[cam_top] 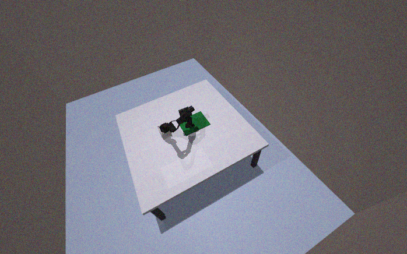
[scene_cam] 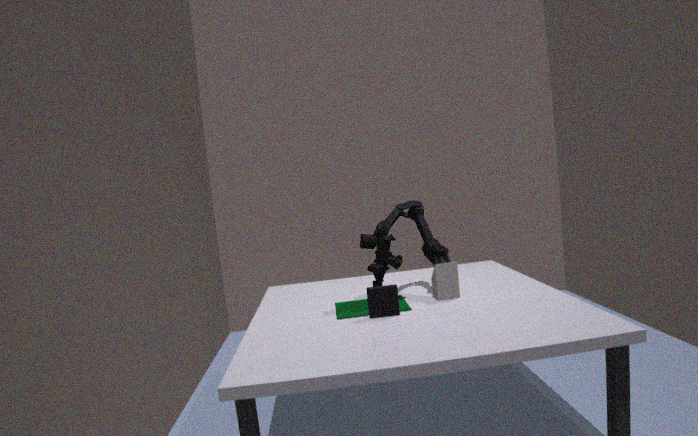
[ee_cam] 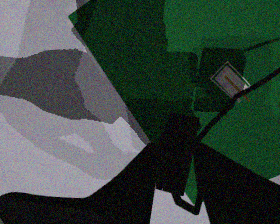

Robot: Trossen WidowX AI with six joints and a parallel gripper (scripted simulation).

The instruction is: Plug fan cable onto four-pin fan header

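The green board is 60 mm ahead of my gripper tip, 80 mm to the left of it and 90 mm below it. Round my gripper tip: black fan 20 mm ahead, 220 mm to the left, 20 mm below; then dark plug 10 mm ahead.
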